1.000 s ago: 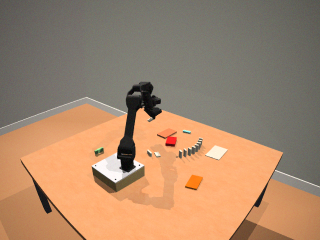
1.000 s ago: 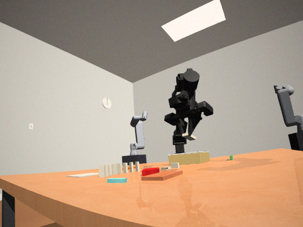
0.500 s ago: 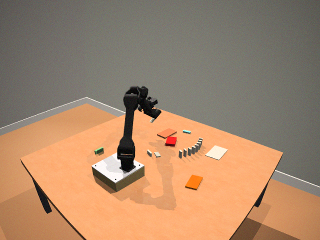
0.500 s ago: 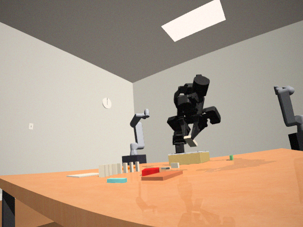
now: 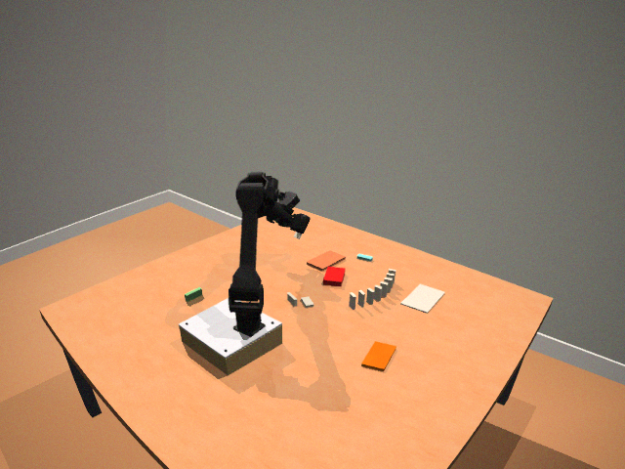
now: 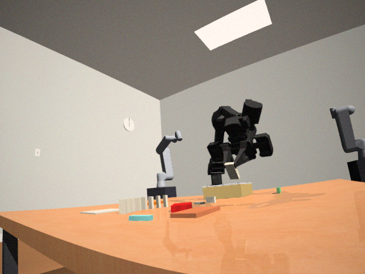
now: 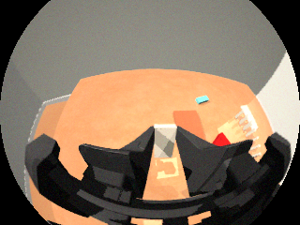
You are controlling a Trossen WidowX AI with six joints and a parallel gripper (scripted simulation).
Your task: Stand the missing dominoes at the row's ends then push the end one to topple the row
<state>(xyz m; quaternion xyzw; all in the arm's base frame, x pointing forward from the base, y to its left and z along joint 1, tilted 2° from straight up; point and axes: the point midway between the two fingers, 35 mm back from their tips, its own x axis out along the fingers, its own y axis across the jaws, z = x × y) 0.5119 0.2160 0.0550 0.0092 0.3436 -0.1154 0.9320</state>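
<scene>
Right now my gripper tip is 11 cm above the brown slab, 10 cm to the left of it and 1 cm short of it. Also, from my gripper tip: cyan block 20 cm to the right, 11 cm below, 11 cm ahead; red block 19 cm to the right, 10 cm below, 8 cm behind; green block 46 cm behind, 11 cm to the left, 10 cm below.
</scene>
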